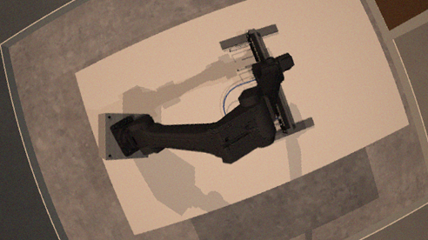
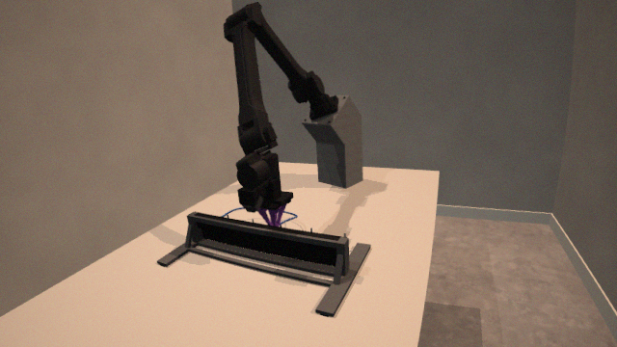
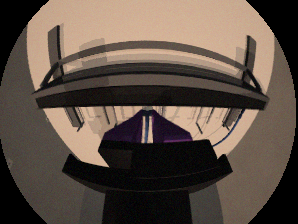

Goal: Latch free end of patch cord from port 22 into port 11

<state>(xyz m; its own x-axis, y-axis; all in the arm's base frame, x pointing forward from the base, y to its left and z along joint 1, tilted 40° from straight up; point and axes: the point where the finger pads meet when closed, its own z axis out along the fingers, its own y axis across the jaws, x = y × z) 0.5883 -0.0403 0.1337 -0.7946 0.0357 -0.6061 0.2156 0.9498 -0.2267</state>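
Right now my hand is 2 cm short of the plug and 1 cm to the left of it.
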